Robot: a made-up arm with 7 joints. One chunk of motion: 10 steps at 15 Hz.
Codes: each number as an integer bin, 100 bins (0 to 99) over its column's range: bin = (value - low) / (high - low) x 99, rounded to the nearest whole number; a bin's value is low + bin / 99 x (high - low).
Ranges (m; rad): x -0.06..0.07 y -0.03..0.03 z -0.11..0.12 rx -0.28..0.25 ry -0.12..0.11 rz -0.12..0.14
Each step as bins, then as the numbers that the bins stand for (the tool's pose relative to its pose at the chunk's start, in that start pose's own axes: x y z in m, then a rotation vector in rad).
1 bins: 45 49 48 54 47 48
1 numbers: -0.0009 -0.0003 0.0015 0.0091 -0.0108 0.0061
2 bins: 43 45 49 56 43 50
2 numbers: -0.0035 -0.0027 0.0038 0.0198 -0.0201 0.0113
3 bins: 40 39 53 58 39 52
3 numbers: -0.0075 -0.0064 0.0131 0.0305 -0.0294 0.0166
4 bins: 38 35 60 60 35 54
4 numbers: -0.0101 -0.0088 0.0294 0.0412 -0.0387 0.0218
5 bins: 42 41 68 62 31 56
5 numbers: -0.0048 -0.0052 0.0480 0.0519 -0.0480 0.0271
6 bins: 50 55 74 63 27 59
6 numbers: 0.0057 0.0033 0.0619 0.0573 -0.0573 0.0349
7 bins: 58 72 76 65 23 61
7 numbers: 0.0162 0.0136 0.0666 0.0680 -0.0666 0.0402
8 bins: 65 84 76 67 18 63
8 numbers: 0.0254 0.0209 0.0666 0.0787 -0.0782 0.0455
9 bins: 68 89 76 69 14 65
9 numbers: 0.0293 0.0239 0.0666 0.0894 -0.0875 0.0507
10 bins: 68 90 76 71 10 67
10 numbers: 0.0293 0.0245 0.0666 0.1001 -0.0968 0.0560
